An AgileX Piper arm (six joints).
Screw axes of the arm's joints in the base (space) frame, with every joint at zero. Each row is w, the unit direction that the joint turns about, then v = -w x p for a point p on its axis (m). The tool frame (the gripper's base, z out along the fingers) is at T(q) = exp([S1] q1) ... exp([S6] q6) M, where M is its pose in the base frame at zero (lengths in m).
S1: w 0 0 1 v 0 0 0
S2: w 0 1 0 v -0.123 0 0
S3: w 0 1 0 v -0.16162 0 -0.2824
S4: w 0.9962 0 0.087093 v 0 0.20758 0
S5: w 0 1 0 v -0.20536 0 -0.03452
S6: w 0.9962 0 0.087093 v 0 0.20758 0
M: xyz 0.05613 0 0.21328 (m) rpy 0 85.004 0 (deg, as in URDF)
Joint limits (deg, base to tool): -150..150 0..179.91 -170..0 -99.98..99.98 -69.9..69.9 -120..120
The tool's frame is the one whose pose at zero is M.
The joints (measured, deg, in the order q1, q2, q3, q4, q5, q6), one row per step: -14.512, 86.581, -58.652, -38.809, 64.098, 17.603; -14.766, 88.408, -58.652, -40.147, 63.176, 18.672; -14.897, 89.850, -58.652, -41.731, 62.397, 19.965; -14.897, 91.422, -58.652, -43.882, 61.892, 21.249; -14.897, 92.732, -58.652, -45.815, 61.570, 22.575; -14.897, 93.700, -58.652, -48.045, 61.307, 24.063; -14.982, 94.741, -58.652, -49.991, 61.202, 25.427; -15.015, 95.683, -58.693, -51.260, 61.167, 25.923; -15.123, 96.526, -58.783, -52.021, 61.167, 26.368; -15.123, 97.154, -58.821, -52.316, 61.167, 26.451; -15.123, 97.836, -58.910, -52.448, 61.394, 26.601; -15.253, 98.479, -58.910, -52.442, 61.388, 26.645; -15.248, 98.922, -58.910, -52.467, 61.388, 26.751; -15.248, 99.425, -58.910, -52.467, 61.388, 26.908
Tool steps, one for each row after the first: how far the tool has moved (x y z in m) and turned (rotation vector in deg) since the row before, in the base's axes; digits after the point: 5 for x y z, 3 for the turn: 0.00500, -0.00366, -0.00776, -0.696, 0.705, -0.045; 0.00409, -0.00311, -0.00585, -0.990, 0.366, -0.027; 0.00420, -0.00315, -0.00610, -1.440, 0.828, 0.267; 0.00333, -0.00269, -0.00503, -1.319, 0.618, 0.093; 0.00268, -0.00276, -0.00306, -1.653, 0.268, 0.140; 0.00232, -0.00285, -0.00367, -1.402, 0.446, -0.036; 0.00207, -0.00187, -0.00361, -0.833, 0.785, 0.294; 0.00163, -0.00171, -0.00338, -0.454, 0.586, -0.020; 0.00120, -0.00059, -0.00291, -0.091, 0.576, 0.102; 0.00101, -0.00053, -0.00307, -0.024, 0.656, -0.183; 0.00062, -0.00088, -0.00345, 0.171, 0.584, -0.161; 0.00064, -0.00017, -0.00235, 0.086, 0.359, -0.056; 0.00069, -0.00019, -0.00270, 0.116, 0.376, -0.112
